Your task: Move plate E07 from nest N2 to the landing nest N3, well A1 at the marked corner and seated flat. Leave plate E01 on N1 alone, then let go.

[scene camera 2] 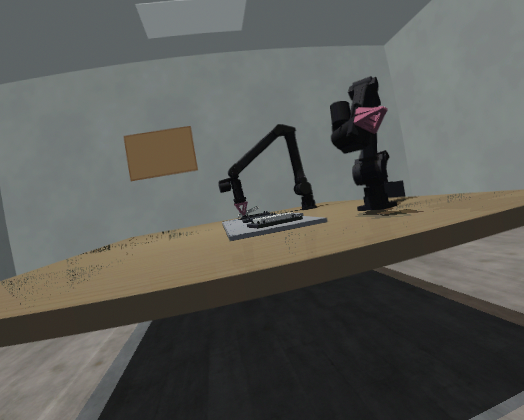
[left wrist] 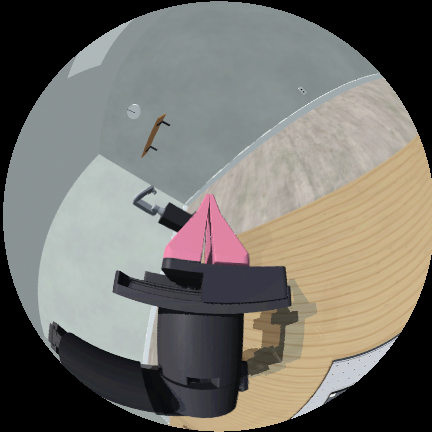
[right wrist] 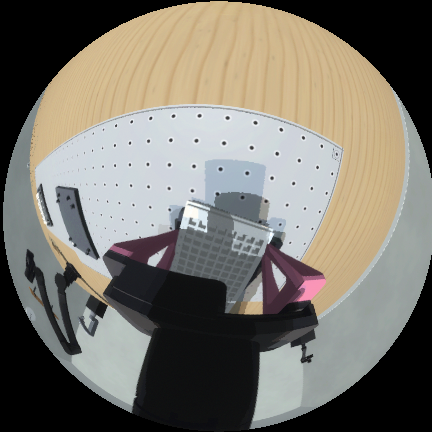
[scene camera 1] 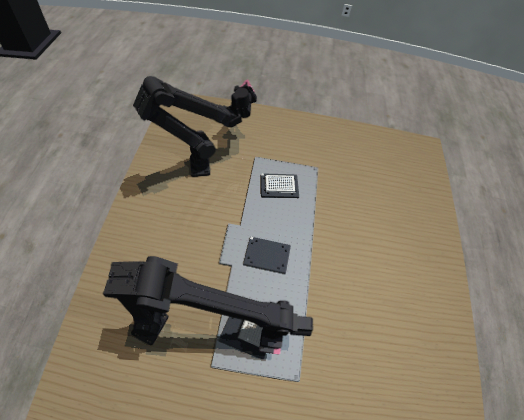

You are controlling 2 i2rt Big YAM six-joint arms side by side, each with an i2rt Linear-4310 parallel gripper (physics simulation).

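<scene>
Plate E07 (scene camera 1: 251, 330) (right wrist: 220, 255) is a pale gridded plate between the pink fingers of my right gripper (scene camera 1: 261, 342) (scene camera 2: 242, 215) (right wrist: 220, 241), which is shut on it, low over the lower end of the pegboard in scene camera 1. The plate looks tilted. Landing nest N3 is largely hidden under plate and gripper; whether they touch, and the A1 corner, I cannot tell. Nest N2 (scene camera 1: 266, 255) (right wrist: 75, 215) is a bare dark block. White plate E01 (scene camera 1: 280, 183) (right wrist: 43, 205) sits on nest N1 (scene camera 1: 280, 195). My left gripper (scene camera 1: 247, 84) (scene camera 2: 372, 119) (left wrist: 208, 197) is shut and empty, raised far from the plates.
The grey pegboard (scene camera 1: 295, 225) (scene camera 2: 235, 235) (right wrist: 125, 130) lies on the wooden table (scene camera 1: 380, 250) (scene camera 2: 165, 270) (right wrist: 220, 55). The right arm (scene camera 1: 220, 297) reaches across the board's lower part. The left arm (scene camera 1: 175, 127) stands beyond the board's upper left.
</scene>
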